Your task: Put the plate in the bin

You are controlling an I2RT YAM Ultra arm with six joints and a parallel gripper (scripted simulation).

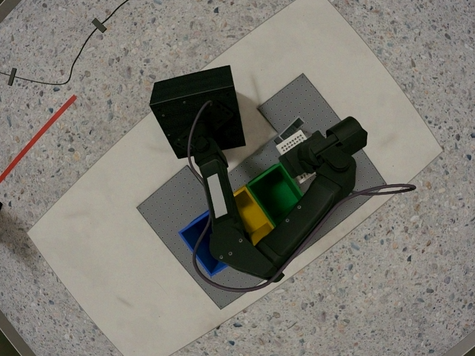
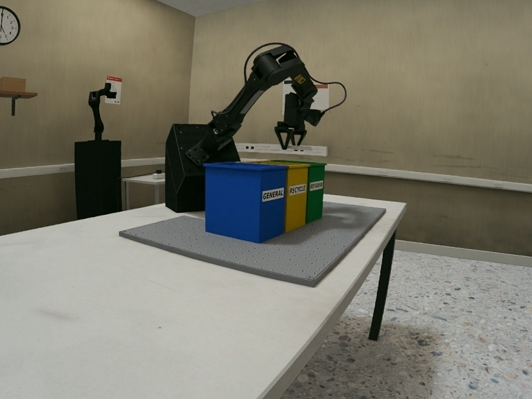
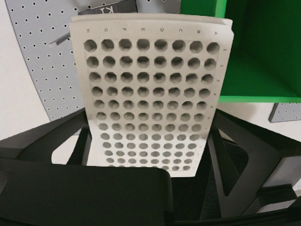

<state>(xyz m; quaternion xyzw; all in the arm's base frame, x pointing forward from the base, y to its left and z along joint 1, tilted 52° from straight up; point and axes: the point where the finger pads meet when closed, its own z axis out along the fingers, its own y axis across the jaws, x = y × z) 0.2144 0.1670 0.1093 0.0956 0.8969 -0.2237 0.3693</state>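
Now: hand 2 cm short of the green returns bin, 14 cm to the left of it and 13 cm above it. Also, from my hand: yellow bin (3 cm behind, 25 cm to the right, 13 cm below); then 96-well plate (right at my hand); then blue bin (9 cm behind, 37 cm to the right, 13 cm below).
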